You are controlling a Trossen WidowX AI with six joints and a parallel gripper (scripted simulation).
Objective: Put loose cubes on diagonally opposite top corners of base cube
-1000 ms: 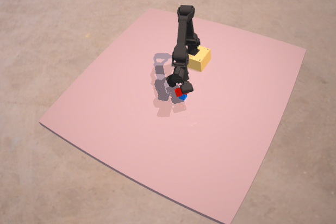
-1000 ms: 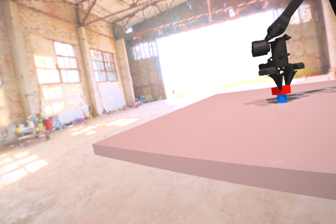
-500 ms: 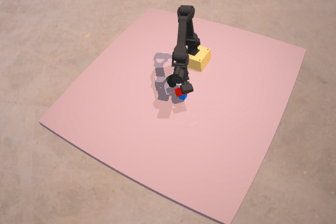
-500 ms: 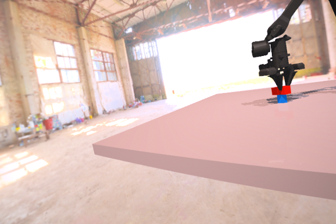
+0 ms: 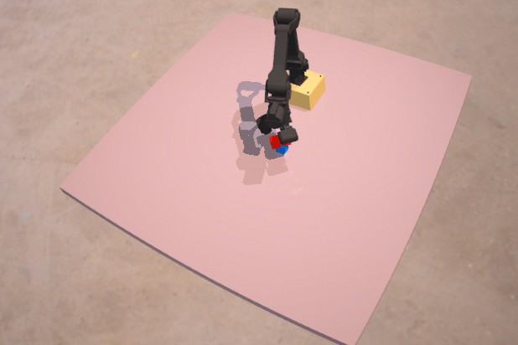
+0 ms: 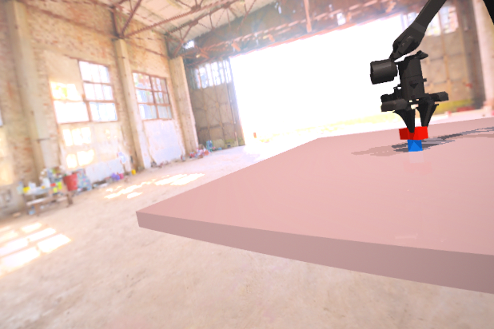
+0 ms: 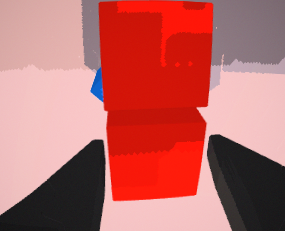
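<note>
Now: gripper tip 40 mm above the blue cube, 10 mm to the left of it and 10 mm short of it.
</note>
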